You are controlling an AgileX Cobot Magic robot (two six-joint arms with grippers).
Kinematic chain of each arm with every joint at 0, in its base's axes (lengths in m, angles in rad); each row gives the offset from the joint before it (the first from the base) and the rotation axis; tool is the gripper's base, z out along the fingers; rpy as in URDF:
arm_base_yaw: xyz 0 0 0.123 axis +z
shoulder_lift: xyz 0 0 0 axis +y
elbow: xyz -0.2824 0 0.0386 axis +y
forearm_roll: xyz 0.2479 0 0.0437 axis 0.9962 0 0.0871
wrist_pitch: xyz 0 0 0 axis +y
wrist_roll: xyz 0.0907 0 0.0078 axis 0.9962 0 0.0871
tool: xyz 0 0 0 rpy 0 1.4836 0
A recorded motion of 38 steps. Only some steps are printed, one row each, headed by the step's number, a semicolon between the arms.
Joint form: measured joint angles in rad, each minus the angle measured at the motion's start. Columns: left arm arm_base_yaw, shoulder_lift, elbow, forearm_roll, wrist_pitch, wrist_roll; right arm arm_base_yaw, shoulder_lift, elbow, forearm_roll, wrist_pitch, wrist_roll.
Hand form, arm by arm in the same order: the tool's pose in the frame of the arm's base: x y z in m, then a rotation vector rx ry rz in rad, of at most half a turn. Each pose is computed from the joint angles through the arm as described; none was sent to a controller.
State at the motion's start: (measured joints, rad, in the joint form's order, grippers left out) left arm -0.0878 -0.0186 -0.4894 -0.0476 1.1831 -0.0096; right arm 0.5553 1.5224 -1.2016 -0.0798 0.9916 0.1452
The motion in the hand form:
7: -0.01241 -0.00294 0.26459 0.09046 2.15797 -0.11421; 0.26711 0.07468 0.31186 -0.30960 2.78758 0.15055
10: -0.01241 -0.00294 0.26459 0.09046 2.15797 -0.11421; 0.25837 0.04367 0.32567 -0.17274 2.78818 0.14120
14: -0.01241 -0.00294 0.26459 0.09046 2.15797 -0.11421; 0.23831 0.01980 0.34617 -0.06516 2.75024 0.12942
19: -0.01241 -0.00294 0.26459 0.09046 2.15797 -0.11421; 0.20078 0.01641 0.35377 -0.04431 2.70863 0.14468
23: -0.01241 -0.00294 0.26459 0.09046 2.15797 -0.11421; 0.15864 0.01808 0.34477 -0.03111 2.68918 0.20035
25: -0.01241 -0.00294 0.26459 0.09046 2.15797 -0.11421; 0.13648 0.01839 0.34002 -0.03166 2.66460 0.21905
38: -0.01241 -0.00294 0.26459 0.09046 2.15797 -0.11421; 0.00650 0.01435 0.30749 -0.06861 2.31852 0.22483
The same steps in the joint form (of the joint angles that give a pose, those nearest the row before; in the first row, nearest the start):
7: 0.0001 0.0000 0.0000 0.0000 0.0000 0.0000; -0.3012 -0.1044 0.0000 0.1432 0.1057 -0.1314
10: 0.0001 0.0000 0.0000 0.0000 0.0000 0.0000; -0.4123 -0.1610 0.0000 0.1569 0.1555 -0.1452
14: 0.0001 0.0000 0.0000 0.0000 0.0000 0.0000; -0.5027 -0.2490 0.0000 0.1653 0.2048 -0.1555
19: 0.0001 0.0000 0.0000 0.0000 0.0000 0.0000; -0.5153 -0.3901 0.0800 0.1779 0.2247 -0.1518
23: 0.0001 0.0000 0.0000 0.0000 0.0000 0.0000; -0.5153 -0.5499 0.2119 0.2170 0.2349 -0.1452
25: 0.0001 0.0000 0.0000 0.0000 0.0000 0.0000; -0.5153 -0.6408 0.2755 0.2309 0.2385 -0.1452
38: 0.0001 0.0000 0.0000 0.0000 0.0000 0.0000; -0.5152 -1.2892 0.5386 0.2424 0.2785 -0.1451

